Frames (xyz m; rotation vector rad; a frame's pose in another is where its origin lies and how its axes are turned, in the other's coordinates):
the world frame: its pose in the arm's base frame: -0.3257 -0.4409 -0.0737 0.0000 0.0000 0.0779
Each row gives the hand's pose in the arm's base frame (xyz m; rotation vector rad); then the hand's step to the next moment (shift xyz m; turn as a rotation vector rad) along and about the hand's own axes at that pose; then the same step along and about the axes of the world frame.
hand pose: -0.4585 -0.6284 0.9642 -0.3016 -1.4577 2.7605
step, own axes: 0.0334 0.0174 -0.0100 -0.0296 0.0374 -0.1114
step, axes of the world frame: -0.0294 0.0037 -0.0253 0.0564 0.0629 -0.0869
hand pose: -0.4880 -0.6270 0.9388 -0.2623 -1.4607 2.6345
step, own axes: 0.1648 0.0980 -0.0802 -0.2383 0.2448 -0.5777
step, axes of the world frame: -0.1424 0.0566 -0.1404 0.3710 0.2771 -0.4858
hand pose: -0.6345 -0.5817 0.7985 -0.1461 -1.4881 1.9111
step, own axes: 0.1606 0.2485 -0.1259 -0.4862 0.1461 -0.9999
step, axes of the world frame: -0.1575 0.1843 -0.2112 0.8207 0.4492 -0.6182
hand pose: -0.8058 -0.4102 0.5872 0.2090 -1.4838 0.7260
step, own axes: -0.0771 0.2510 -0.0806 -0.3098 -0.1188 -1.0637
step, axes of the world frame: -0.0501 0.2193 -0.1575 0.9978 0.3198 -0.3789
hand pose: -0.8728 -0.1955 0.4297 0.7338 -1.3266 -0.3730
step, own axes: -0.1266 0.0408 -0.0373 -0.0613 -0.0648 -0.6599
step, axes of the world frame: 0.0099 0.1195 -0.0686 0.6415 0.1198 -0.1324
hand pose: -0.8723 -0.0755 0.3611 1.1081 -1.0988 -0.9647
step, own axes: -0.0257 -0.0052 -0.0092 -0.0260 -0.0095 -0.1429
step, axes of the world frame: 0.0056 0.0251 -0.0105 0.1376 0.0392 -0.0265
